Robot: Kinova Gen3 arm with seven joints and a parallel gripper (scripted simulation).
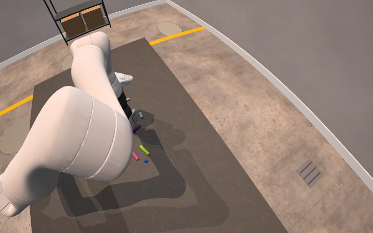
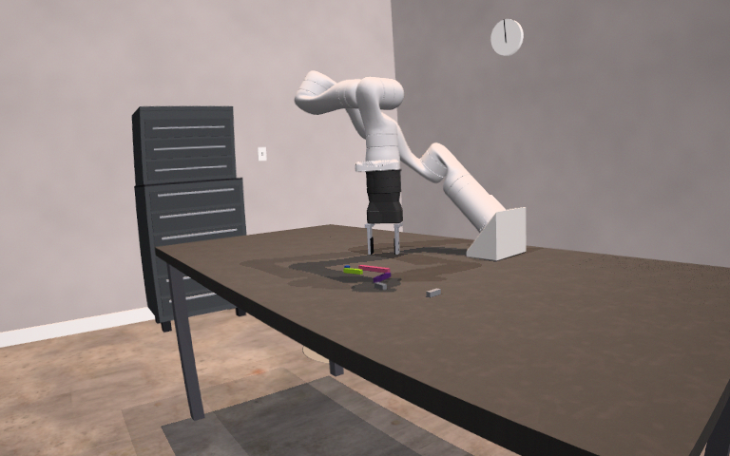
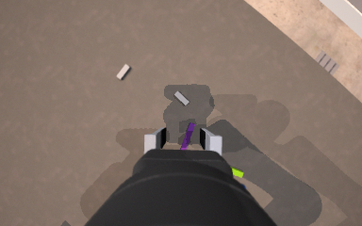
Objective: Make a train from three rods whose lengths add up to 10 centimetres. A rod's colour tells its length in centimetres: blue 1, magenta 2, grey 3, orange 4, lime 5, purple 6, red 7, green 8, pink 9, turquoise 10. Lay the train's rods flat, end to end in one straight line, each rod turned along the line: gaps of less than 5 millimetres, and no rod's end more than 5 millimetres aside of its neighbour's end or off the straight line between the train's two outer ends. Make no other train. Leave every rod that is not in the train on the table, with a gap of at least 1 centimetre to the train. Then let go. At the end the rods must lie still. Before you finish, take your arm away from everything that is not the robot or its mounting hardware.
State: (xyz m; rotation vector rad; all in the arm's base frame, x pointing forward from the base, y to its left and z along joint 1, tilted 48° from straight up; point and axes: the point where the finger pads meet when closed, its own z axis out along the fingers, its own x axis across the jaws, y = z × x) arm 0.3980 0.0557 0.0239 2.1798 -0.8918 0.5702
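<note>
My hand is 160 mm to the left of the blue rod and 70 mm above it. Also, from my hand: lime rod 10 mm ahead, 120 mm to the right, 70 mm below; purple rod 20 mm to the right, 70 mm below; pink rod 40 mm behind, 100 mm to the right, 70 mm below.
</note>
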